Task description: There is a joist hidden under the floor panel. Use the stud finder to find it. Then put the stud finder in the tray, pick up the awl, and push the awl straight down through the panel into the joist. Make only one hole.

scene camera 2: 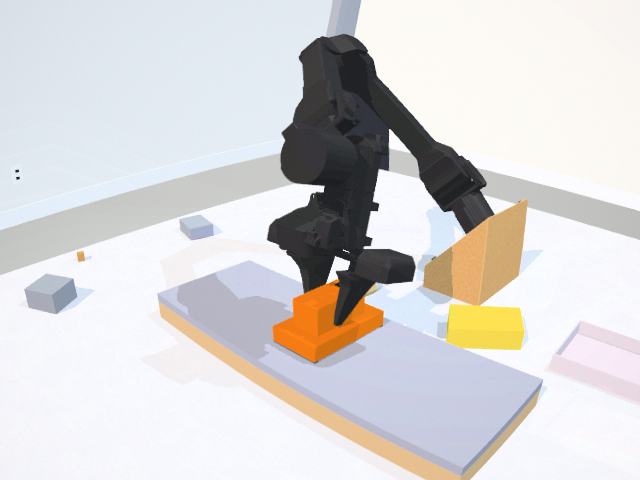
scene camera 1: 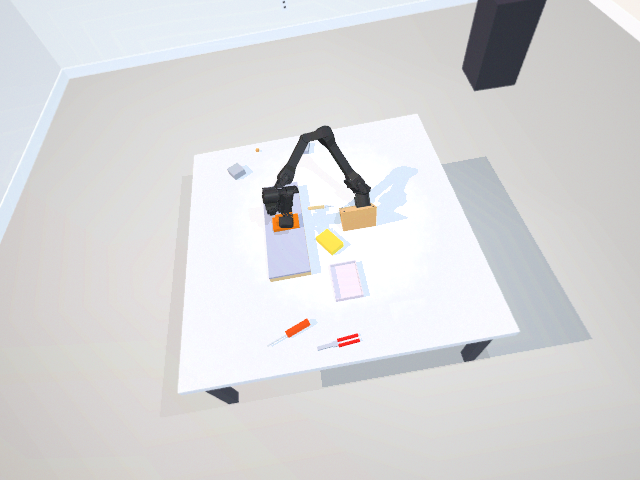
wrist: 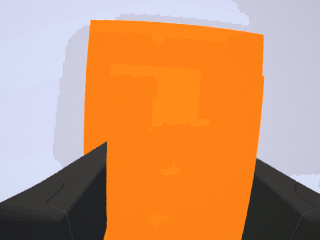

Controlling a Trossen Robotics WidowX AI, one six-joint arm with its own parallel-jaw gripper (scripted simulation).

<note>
In view: the gripper (scene camera 2: 324, 319), an orange stud finder (scene camera 2: 310, 333), a yellow block (scene camera 2: 485, 327) and a pale pink tray (scene camera 1: 346, 282).
The orange stud finder is seen too in the wrist view (wrist: 179, 104). The gripper is seen too in the wrist view (wrist: 172, 154). The wrist view misses the yellow block: it is out of frame.
</note>
